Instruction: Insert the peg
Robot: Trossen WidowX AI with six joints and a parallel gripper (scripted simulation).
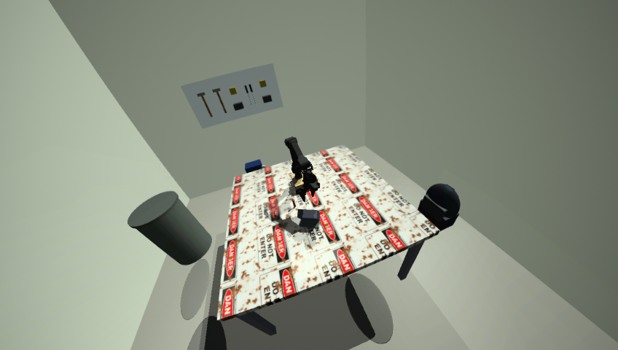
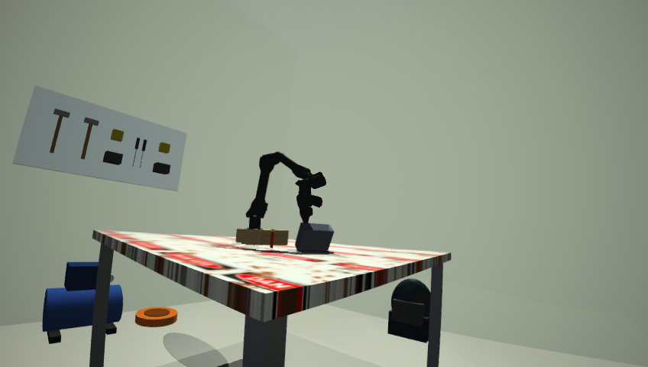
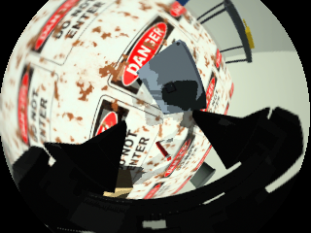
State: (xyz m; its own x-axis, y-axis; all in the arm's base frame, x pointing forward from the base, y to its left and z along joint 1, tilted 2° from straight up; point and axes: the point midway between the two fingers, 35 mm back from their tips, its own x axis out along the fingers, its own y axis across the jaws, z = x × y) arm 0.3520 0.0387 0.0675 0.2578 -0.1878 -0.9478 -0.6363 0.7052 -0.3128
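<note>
Now: gripper tip 11 cm to the left of the red peg, 8 cm past it and 6 cm above it. Round my gripper tip: grey sloped panel (8 cm ahead, 6 cm below, 2 cm to the right).
</note>
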